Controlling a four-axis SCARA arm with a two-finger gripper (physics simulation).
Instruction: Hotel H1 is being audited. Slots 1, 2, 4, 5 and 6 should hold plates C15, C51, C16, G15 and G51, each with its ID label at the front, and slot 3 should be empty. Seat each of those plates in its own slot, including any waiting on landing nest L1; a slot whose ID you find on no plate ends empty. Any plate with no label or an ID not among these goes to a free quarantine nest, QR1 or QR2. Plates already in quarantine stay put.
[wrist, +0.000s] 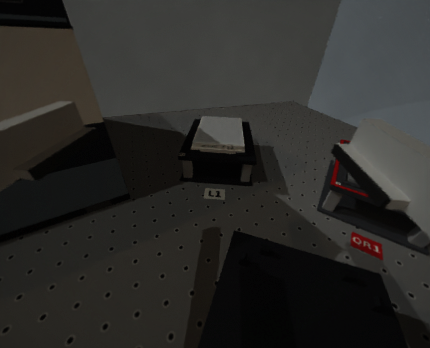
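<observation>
My gripper (212, 126) is 11 cm from the lens; a plate C51 (214, 134) is 32 cm from the lens.
</observation>
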